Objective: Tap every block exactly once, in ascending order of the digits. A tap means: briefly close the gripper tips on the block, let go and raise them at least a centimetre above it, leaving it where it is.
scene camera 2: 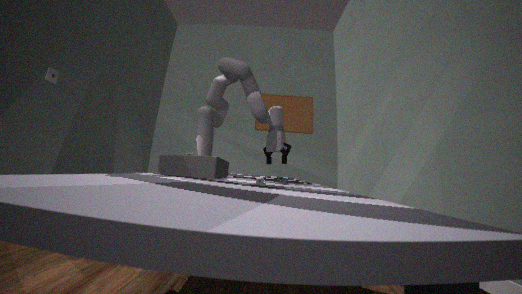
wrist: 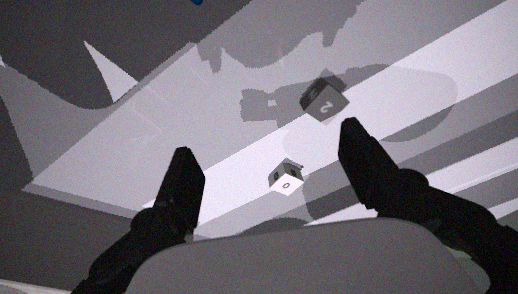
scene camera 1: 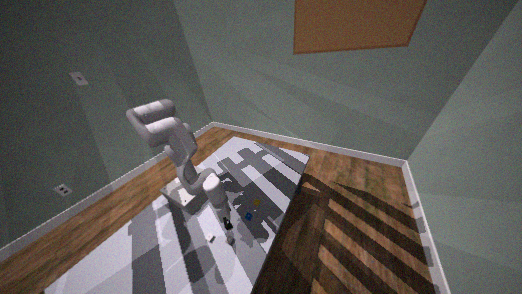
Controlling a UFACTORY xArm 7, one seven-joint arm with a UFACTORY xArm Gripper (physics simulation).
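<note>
My gripper [scene camera 1: 228, 227] [scene camera 2: 276, 163] [wrist: 266, 150] is open and empty, high above the table. A dark grey block with a 2 [scene camera 1: 230, 240] [wrist: 325, 102] lies beyond the fingertips, towards the right finger in the wrist view. A smaller-looking white block with a 0 [scene camera 1: 211, 238] [scene camera 2: 260, 182] [wrist: 285, 184] lies between the two fingers in that view, well below them. A blue block [scene camera 1: 248, 216] [wrist: 197, 1] shows its edge at the top of the wrist view; its digit is hidden. A yellow block [scene camera 1: 256, 202] [scene camera 2: 279, 178] lies farther back, its digit too small to read.
The blocks stand on a pale table [scene camera 1: 100, 265] [scene camera 2: 325, 225] patterned with hard shadows. The arm's box-shaped base [scene camera 1: 186, 202] [scene camera 2: 192, 166] stands on the table, left of the blocks in both scene views. The table's long edge runs right of the blocks in scene camera 1.
</note>
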